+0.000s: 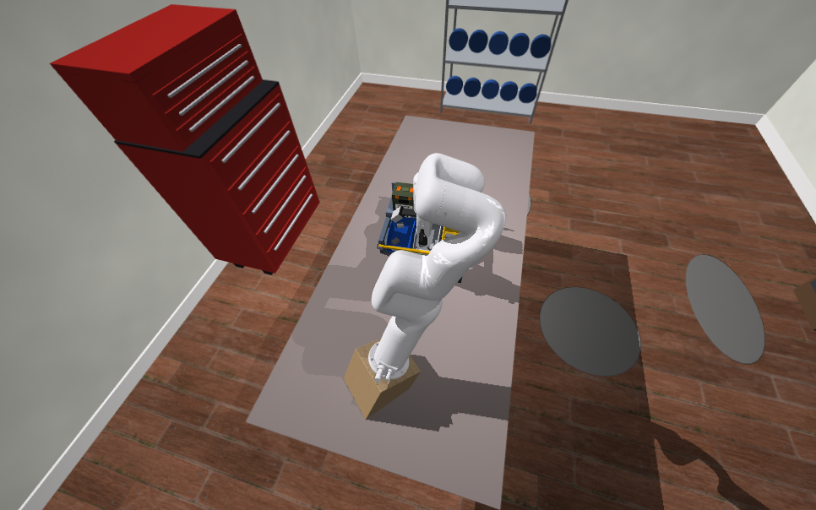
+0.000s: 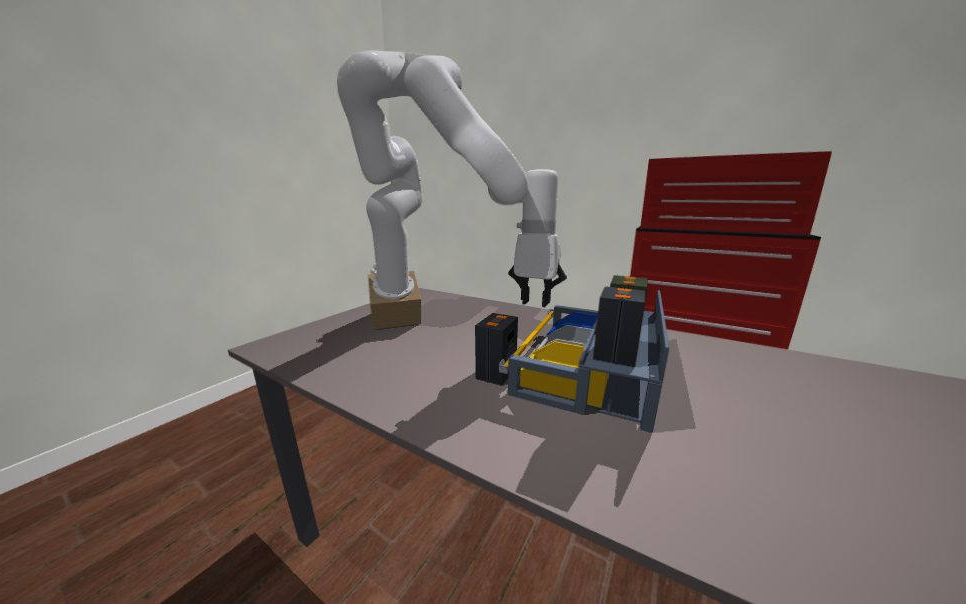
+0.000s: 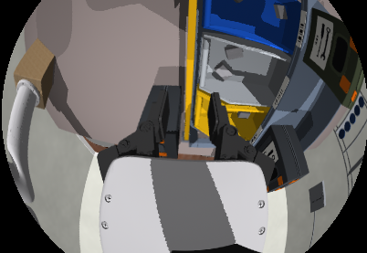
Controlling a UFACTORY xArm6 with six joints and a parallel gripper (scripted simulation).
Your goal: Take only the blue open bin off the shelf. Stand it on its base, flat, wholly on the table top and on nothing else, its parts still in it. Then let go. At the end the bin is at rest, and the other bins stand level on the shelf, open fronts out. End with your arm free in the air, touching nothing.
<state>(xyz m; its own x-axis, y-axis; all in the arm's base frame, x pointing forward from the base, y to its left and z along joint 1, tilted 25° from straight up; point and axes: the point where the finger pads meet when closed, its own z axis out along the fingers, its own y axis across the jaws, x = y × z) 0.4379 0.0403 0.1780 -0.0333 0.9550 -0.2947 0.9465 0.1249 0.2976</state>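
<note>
The yellow rod is 100 mm below my hand. Also, from my hand: grey bin (120 mm below, 100 mm ahead); then blue open bin (120 mm to the left, 120 mm below, 100 mm ahead); then yellow bin (120 mm below, 110 mm to the right, 110 mm ahead).
</note>
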